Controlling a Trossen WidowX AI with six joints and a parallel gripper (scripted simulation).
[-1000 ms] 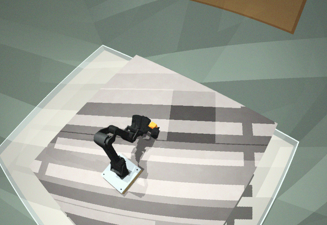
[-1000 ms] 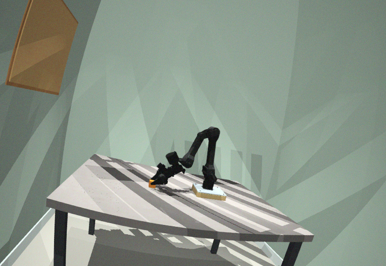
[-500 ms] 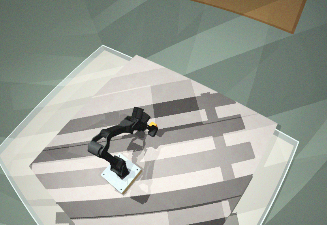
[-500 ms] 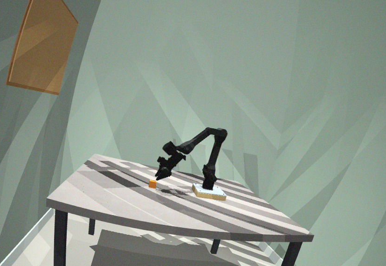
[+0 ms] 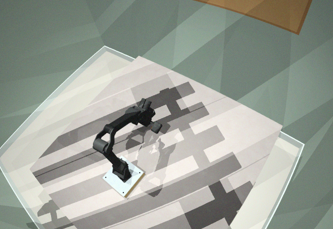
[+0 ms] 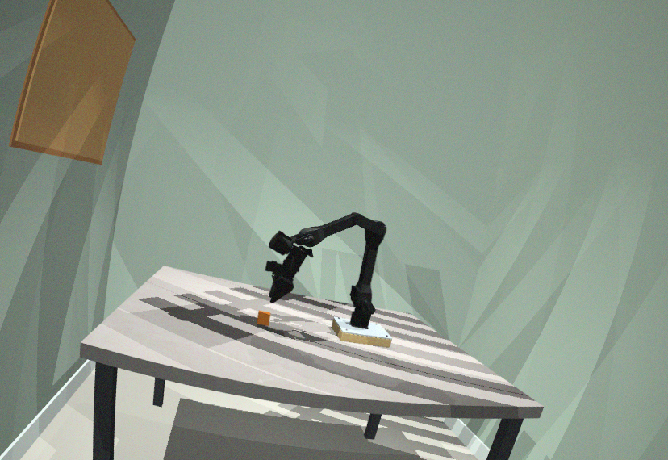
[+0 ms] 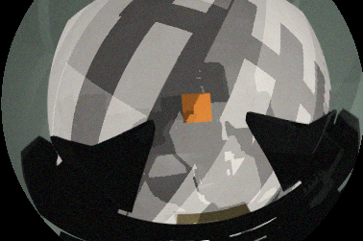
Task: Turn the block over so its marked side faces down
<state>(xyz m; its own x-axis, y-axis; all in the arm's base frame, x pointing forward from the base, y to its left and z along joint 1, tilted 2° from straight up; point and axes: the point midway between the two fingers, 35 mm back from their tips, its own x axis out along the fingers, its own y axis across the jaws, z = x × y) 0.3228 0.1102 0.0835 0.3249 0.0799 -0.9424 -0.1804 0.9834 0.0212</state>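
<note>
The block lies 70 mm below my gripper tip.
</note>
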